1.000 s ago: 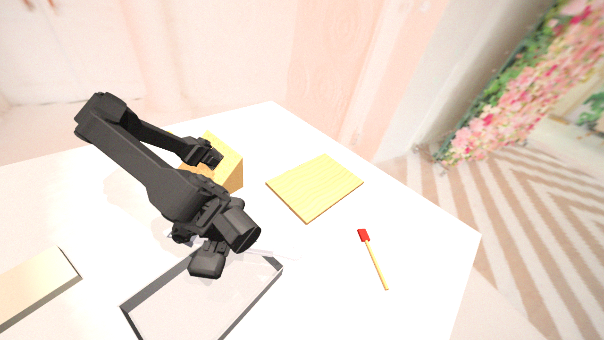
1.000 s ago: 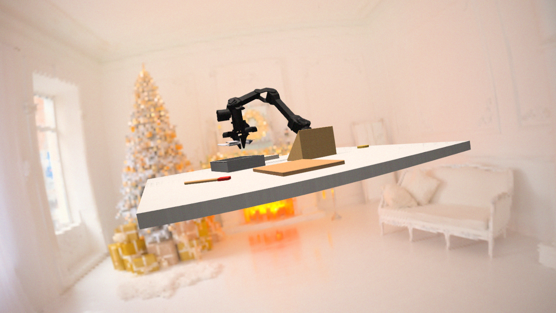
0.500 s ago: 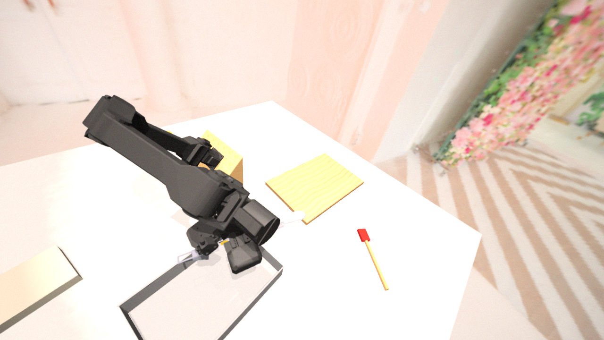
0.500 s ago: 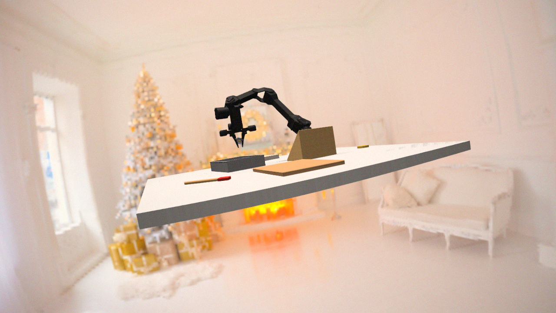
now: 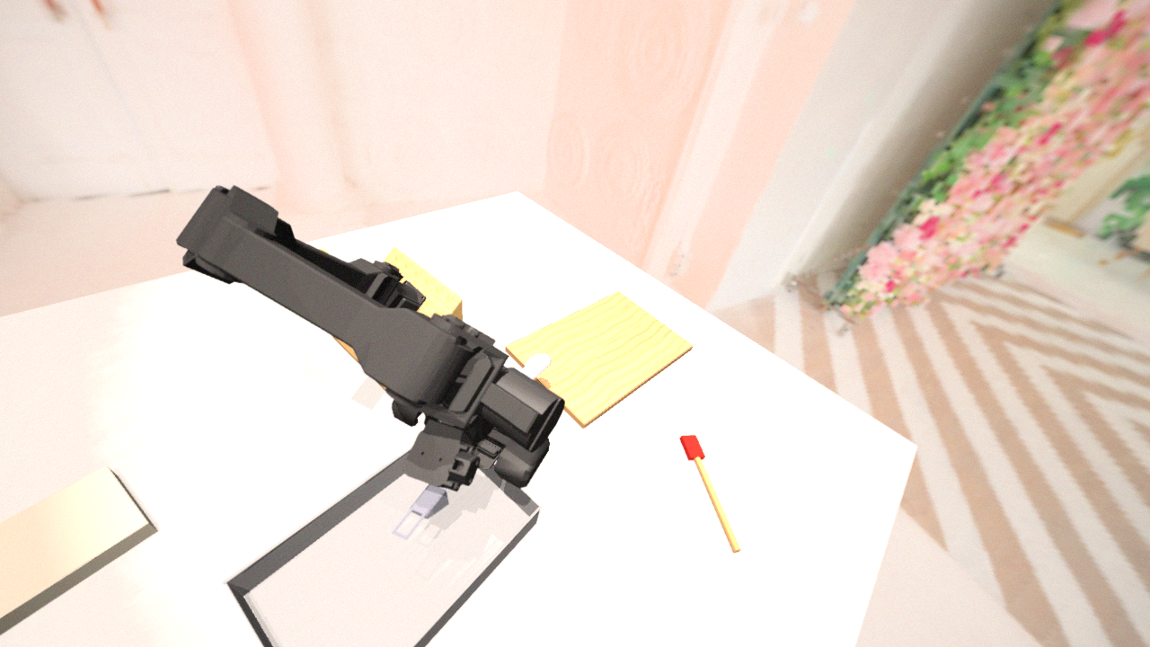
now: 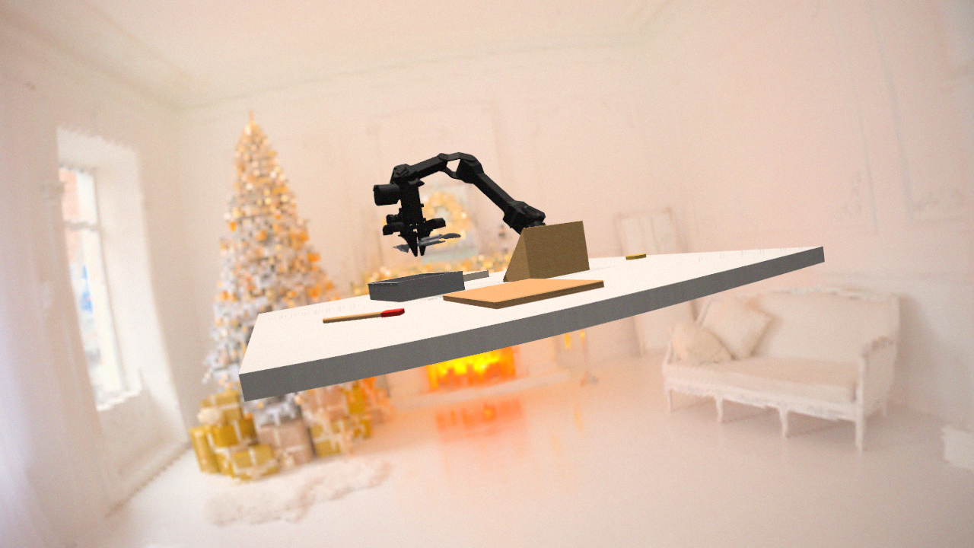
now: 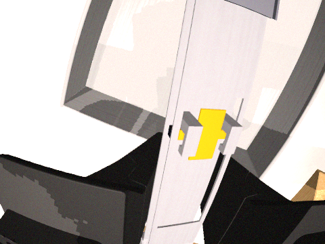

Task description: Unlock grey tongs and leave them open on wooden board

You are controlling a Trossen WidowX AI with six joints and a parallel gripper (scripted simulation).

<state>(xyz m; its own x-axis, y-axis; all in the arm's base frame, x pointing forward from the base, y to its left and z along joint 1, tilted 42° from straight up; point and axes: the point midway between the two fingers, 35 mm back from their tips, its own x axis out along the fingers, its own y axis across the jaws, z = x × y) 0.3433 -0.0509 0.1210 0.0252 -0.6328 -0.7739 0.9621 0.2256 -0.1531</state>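
Now: the yellow lock piece 10 mm ahead of my gripper tip, 30 mm to the right of it and 40 mm above it. Also, from my gripper tip: roasting tin: 110 mm to the right, 90 mm below; then wooden board: 70 mm behind, 410 mm to the left, 110 mm below; then beige slab: 290 mm behind, 400 mm to the right, 100 mm below.
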